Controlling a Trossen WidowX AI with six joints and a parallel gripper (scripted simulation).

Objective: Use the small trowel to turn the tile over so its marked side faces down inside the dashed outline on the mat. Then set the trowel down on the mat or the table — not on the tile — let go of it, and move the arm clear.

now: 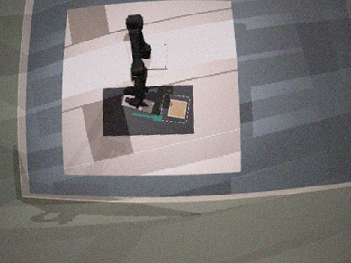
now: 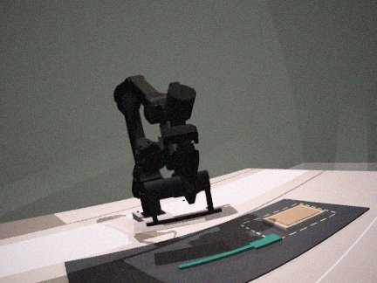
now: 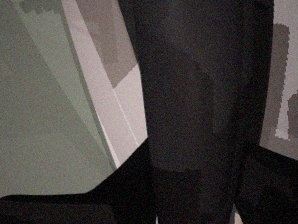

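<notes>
My gripper tip is 12 cm above the teal trowel, 6 cm to the right of it and 5 cm short of it. From my gripper tip the other things lie so: dark mat: 14 cm below, 4 cm to the left; tan tile: 25 cm to the left, 12 cm below, 2 cm behind.
</notes>
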